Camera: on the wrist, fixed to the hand. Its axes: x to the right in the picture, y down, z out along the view.
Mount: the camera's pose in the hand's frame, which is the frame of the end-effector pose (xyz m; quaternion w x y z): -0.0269 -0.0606 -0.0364 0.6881 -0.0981 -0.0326 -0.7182
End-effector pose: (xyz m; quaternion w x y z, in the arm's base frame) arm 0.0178 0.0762 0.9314 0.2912 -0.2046 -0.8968 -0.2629
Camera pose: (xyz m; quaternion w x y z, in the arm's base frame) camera 0.0215 0.0018 0.9183 0.0377 -0.4662 0.7477 0.4713
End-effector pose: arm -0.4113 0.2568 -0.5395 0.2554 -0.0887 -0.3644 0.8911
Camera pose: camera -0.3521 0.3014 -0.5243 0.7952 0.2047 -0.4102 0.3969
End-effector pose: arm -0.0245 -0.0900 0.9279 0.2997 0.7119 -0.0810 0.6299
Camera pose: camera -0.0307 -0.0289 0.8838 0.7258 0.5392 0.3840 0.1870
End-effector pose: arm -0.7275 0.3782 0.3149 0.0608 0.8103 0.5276 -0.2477
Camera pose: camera -0.7775 0.3955 0.3690 0.0394 -0.1646 -0.9673 0.1888
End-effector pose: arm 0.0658 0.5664 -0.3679 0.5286 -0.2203 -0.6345 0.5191
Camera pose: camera 0.1241 0.5376 -0.3293 0.6943 0.2692 -0.6630 -0.0775
